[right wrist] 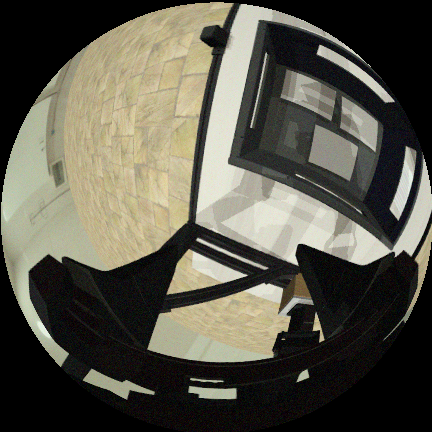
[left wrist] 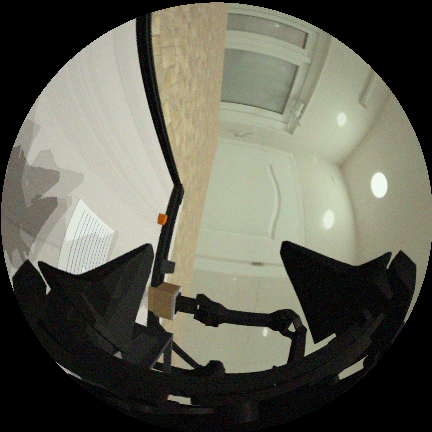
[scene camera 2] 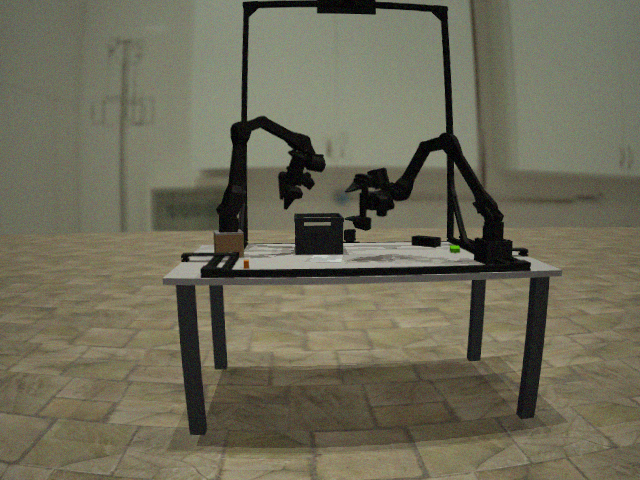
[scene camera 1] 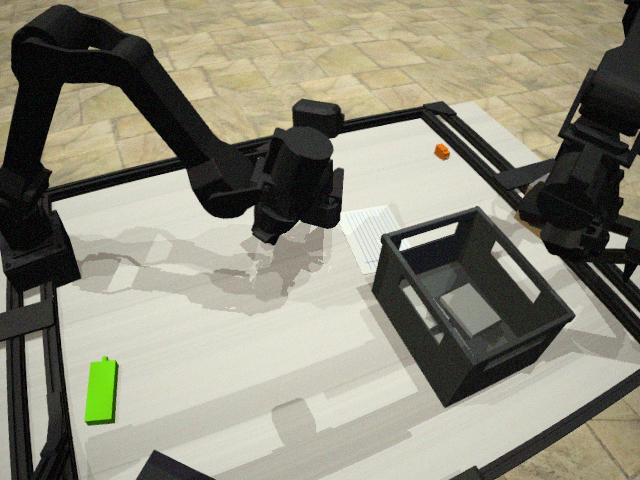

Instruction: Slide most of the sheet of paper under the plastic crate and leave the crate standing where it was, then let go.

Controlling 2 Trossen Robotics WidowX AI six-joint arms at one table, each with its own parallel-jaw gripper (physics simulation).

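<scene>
The lined white sheet [scene camera 1: 368,232] [scene camera 2: 325,258] [left wrist: 89,245] lies flat on the table at one side of the dark grey crate [scene camera 1: 439,366] [scene camera 2: 318,240] [right wrist: 245,135]. The crate stands upright; its corner hides the near part of the sheet in scene camera 1, so whether an edge is underneath cannot be told. My left gripper [scene camera 2: 348,205] [left wrist: 217,249] is open and empty, above the table, to the right of the crate in scene camera 2, pointing sideways. My right gripper [scene camera 2: 284,201] [right wrist: 239,251] is open and empty, high above the table, to the left of the crate there.
An orange block [scene camera 1: 442,151] [scene camera 2: 246,263] [left wrist: 162,219] lies near the table's frame rail. A bright green block [scene camera 1: 101,392] [scene camera 2: 454,248] and a black box [scene camera 2: 426,240] lie on the left arm's side. A cardboard box [scene camera 2: 228,243] [left wrist: 162,300] stands by the right arm's base.
</scene>
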